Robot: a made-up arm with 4 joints.
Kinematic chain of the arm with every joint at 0, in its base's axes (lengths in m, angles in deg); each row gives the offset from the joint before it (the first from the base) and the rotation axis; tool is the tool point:
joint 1: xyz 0 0 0.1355 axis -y
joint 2: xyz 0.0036 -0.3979 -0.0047 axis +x
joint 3: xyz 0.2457 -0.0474 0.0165 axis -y
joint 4: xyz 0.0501 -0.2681 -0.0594 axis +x
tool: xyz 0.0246 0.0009 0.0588
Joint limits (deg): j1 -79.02..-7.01 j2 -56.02..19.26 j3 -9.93..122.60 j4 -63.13..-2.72
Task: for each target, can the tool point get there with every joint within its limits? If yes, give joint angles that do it. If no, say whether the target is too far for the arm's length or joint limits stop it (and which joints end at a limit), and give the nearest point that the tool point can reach.
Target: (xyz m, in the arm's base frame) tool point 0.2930 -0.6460 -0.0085
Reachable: yes | joints -47.31 -10.88 65.46 -55.16
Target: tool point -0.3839 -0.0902 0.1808
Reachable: no: joint limits stop it (at a limit: joint 1, joint 2, joint 3, joint 4) | nearest point -0.0566 -0.6361 -0.1985 | short by 0.741 m
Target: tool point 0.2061 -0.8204 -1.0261
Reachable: no: too far | nearest point 0.0593 -0.6932 -0.1986 | short by 0.850 m
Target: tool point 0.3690 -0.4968 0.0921
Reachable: yes | joints -51.40 -50.30 97.61 -53.24
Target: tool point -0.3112 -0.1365 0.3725
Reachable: no: joint limits stop it (at a limit: joint 1, joint 2, joint 3) | nearest point 0.2517 -0.4828 0.3822 | short by 0.661 m
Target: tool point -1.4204 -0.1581 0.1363
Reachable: no: too far | nearest point -0.0566 -0.6361 -0.1985 | short by 1.483 m
